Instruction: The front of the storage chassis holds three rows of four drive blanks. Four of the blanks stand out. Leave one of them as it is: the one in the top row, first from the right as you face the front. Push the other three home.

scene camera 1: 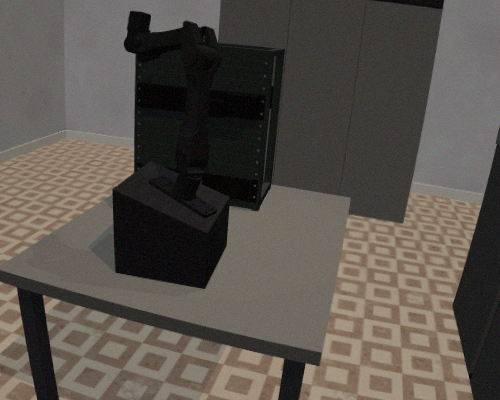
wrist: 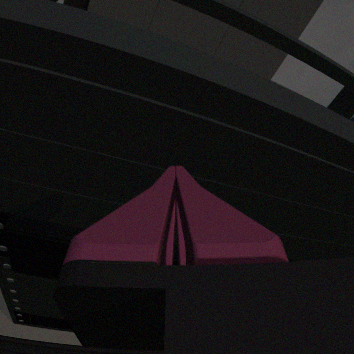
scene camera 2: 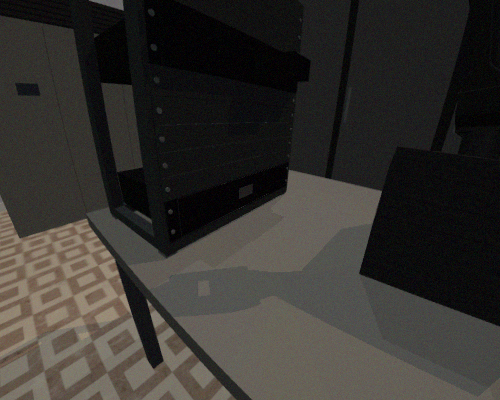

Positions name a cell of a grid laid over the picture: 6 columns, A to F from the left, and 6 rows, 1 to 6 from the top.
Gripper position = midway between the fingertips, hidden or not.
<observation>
In view: the gripper (wrist: C4) and a rack (scene camera 2: C2).
The rack is seen too in scene camera 1 (scene camera 1: C2) and in the wrist view (wrist: B2).
</observation>
